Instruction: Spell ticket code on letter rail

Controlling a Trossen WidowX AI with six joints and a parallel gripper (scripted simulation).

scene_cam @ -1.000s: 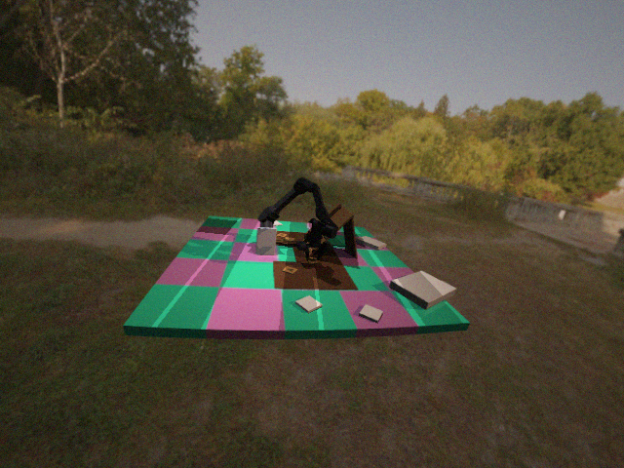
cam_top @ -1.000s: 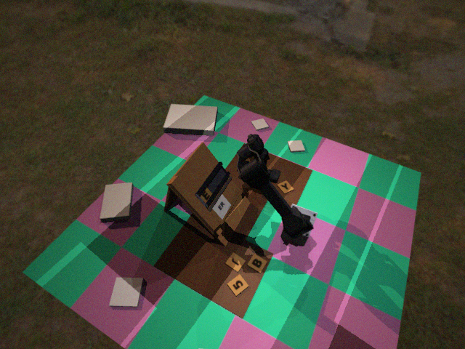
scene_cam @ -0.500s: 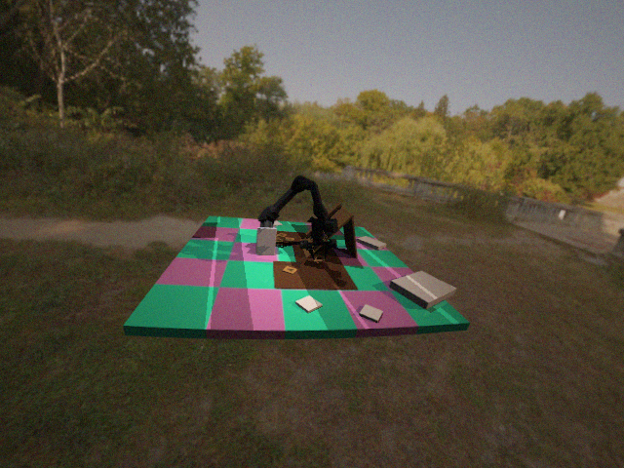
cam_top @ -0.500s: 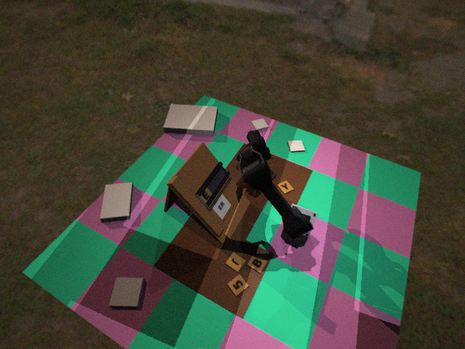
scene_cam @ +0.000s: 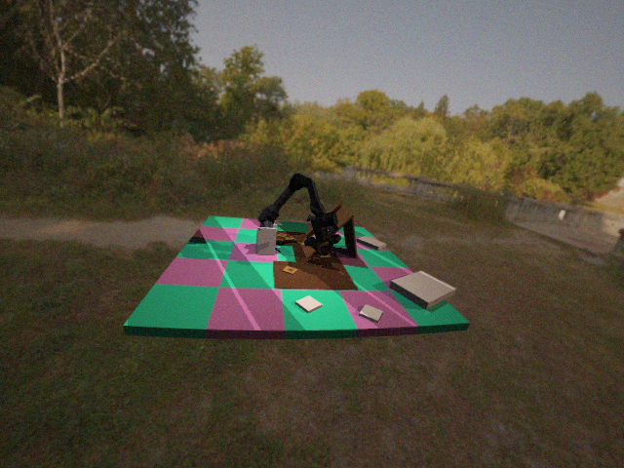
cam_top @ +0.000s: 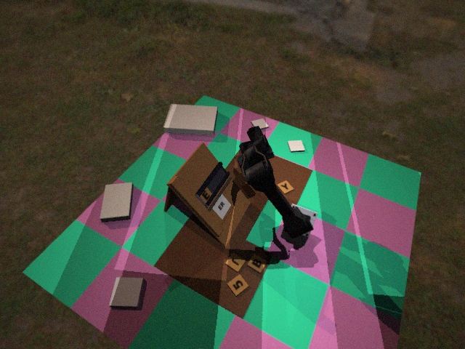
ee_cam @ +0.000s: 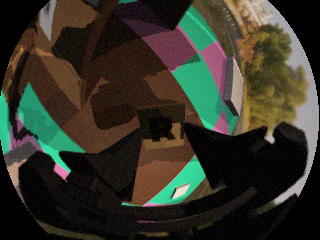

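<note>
Right now the white ticket is 30 mm ahead of my gripper tip, 240 mm to the left of it and 20 mm above it. From my gripper tip the other things lie so: beige block 480 mm ahead, 340 mm to the left, 60 mm below; letter tile right at my gripper tip.
</note>
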